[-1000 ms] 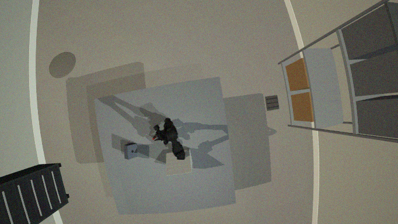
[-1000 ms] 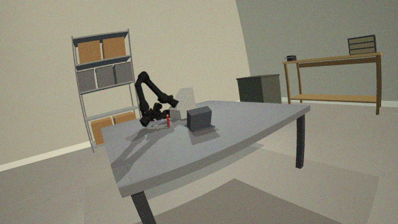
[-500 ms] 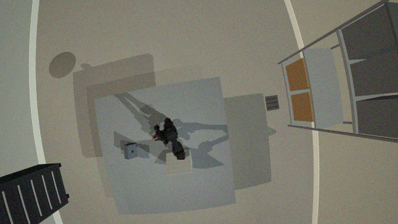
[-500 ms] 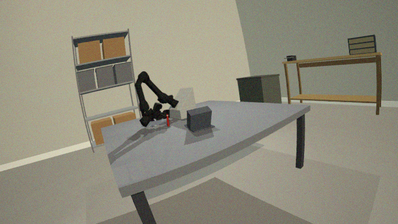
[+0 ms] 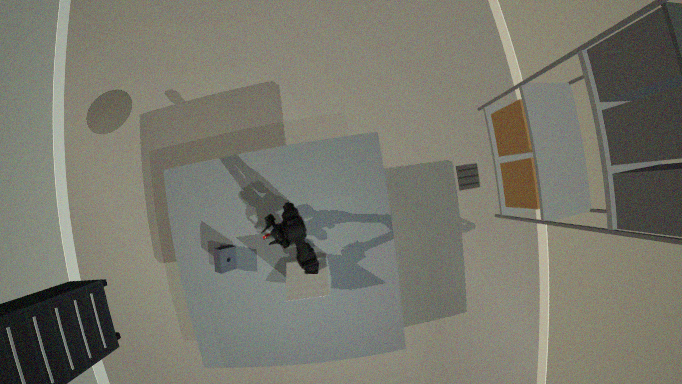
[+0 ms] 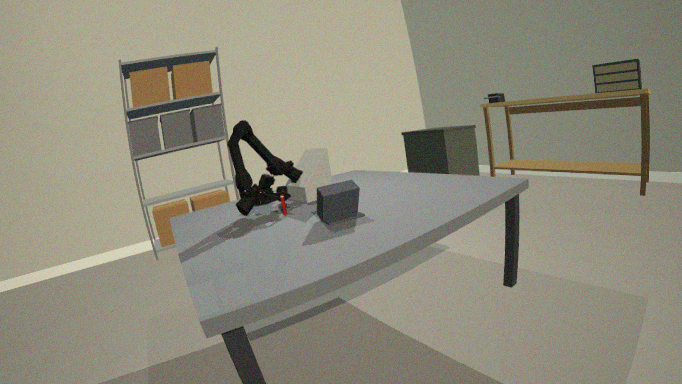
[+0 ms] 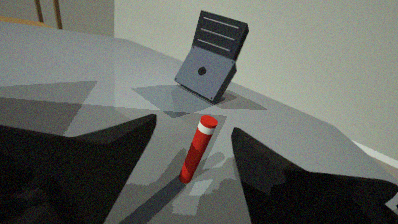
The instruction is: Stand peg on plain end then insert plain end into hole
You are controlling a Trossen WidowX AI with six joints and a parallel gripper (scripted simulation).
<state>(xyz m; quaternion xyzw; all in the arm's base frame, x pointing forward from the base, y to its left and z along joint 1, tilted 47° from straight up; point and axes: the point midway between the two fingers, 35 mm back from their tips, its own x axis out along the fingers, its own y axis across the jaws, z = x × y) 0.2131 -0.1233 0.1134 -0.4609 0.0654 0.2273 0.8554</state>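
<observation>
Right now the red peg is 10 mm to the right of my gripper tip and 10 mm below it. The rest, counted from my gripper tip: sloped grey panel 240 mm ahead, 110 mm to the left, 10 mm below.
</observation>
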